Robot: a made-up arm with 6 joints. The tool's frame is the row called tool.
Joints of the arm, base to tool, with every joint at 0 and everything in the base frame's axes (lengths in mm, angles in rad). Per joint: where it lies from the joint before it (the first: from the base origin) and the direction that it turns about. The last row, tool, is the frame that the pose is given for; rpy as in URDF.
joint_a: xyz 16.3 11.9 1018 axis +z
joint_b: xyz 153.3 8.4 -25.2 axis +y
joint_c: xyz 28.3 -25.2 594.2 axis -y
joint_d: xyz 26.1 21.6 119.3 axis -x
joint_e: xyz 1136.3 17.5 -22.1 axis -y
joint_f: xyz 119 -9.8 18.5 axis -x
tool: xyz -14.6 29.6 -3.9 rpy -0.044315 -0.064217 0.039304
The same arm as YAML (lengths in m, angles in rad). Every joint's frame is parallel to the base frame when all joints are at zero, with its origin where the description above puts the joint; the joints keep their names.
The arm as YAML. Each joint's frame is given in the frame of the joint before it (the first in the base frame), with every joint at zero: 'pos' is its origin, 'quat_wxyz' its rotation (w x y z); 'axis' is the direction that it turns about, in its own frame. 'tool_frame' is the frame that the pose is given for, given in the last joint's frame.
length_unit: m
angle_unit: rad
joints:
  - joint: joint_a
    pos: [0.0163, 0.0119, 1.018]
    quat_wxyz: [1.0, 0.0, 0.0, 0.0]
    axis: "+z"
  - joint: joint_b
    pos: [0.1533, 0.0084, -0.0252]
    quat_wxyz: [1.0, 0.0, 0.0, 0.0]
    axis: "+y"
  - joint: joint_c
    pos: [0.0283, -0.0252, 0.5942]
    quat_wxyz: [1.0, 0.0, 0.0, 0.0]
    axis: "-y"
  - joint: joint_d
    pos: [0.0261, 0.0216, 0.1193]
    quat_wxyz: [1.0, 0.0, 0.0, 0.0]
    axis: "-x"
  - joint: joint_e
    pos: [1.1363, 0.0175, -0.0221]
    quat_wxyz: [1.0, 0.0, 0.0, 0.0]
    axis: "-y"
  - joint: joint_f
    pos: [0.119, -0.0098, 0.0185]
    quat_wxyz: [1.0, 0.0, 0.0, 0.0]
    axis: "-x"
tool_frame:
  pos: [-0.0146, 0.0296, -0.0039]
  quat_wxyz: [0.99906, -0.021509, -0.032524, 0.018925]

